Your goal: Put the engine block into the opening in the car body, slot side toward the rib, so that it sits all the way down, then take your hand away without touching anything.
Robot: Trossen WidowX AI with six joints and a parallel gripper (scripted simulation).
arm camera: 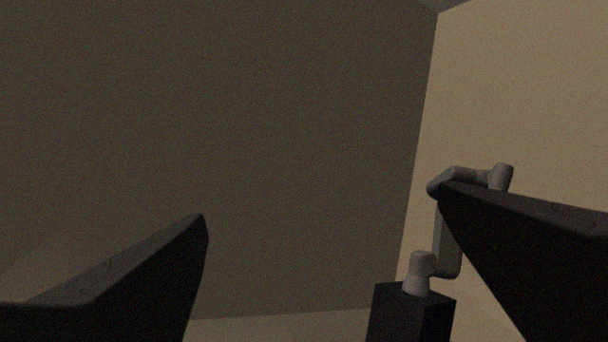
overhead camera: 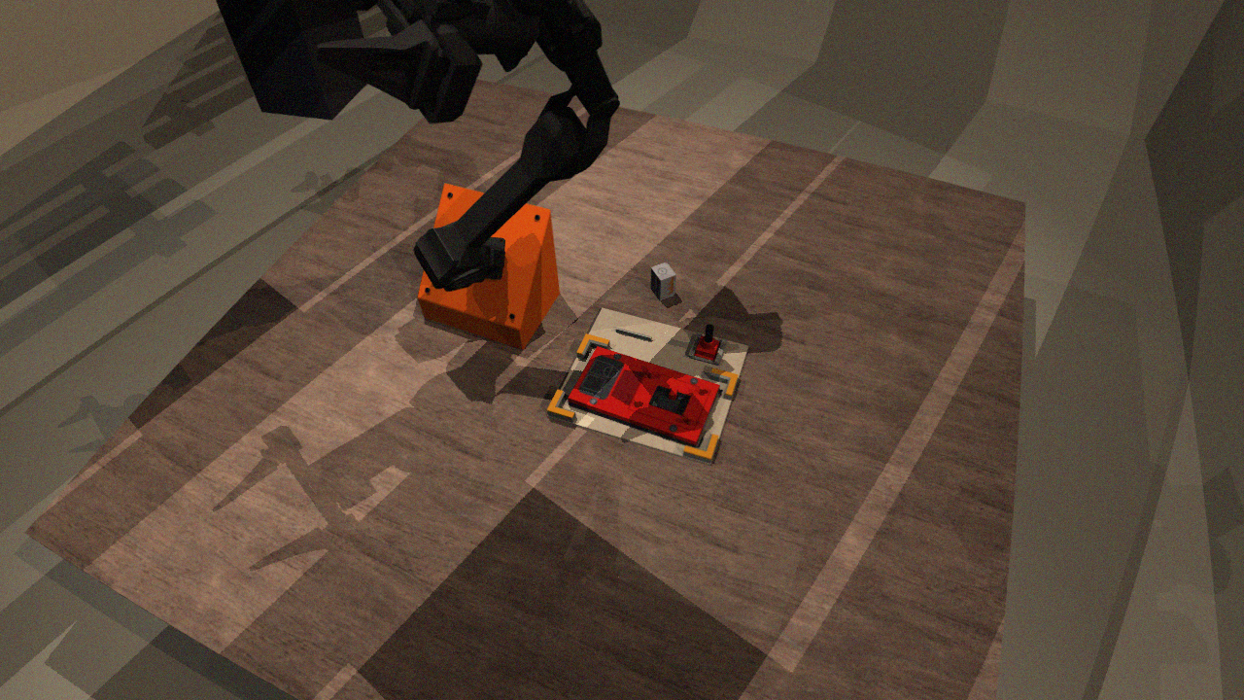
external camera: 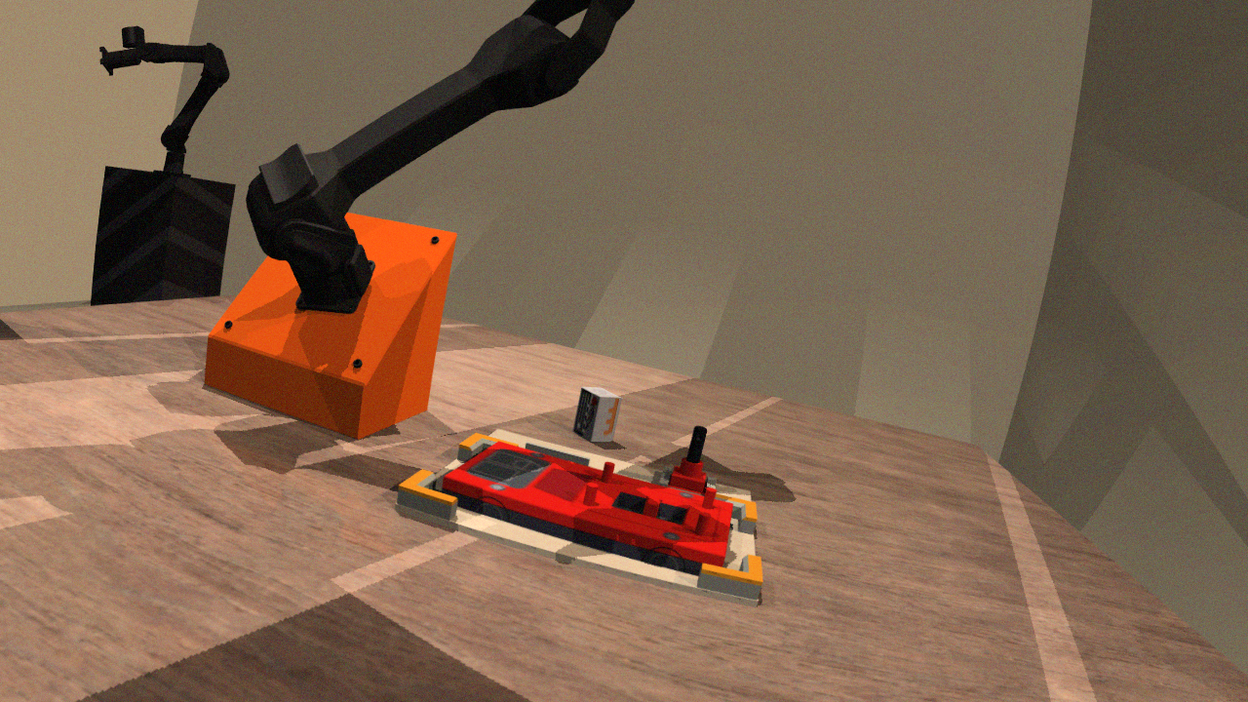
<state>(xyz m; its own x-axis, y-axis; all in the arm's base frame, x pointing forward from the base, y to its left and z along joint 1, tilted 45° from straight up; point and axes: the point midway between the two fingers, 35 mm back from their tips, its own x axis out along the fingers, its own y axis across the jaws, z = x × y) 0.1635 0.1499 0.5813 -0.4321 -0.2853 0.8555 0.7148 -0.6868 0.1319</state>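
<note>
The engine block lies 64 cm below my gripper tip, 44 cm to the left of it and 18 cm ahead of it. The rest, counted from my gripper tip: black peg: 63 cm below, 32 cm to the left, 28 cm ahead.
</note>
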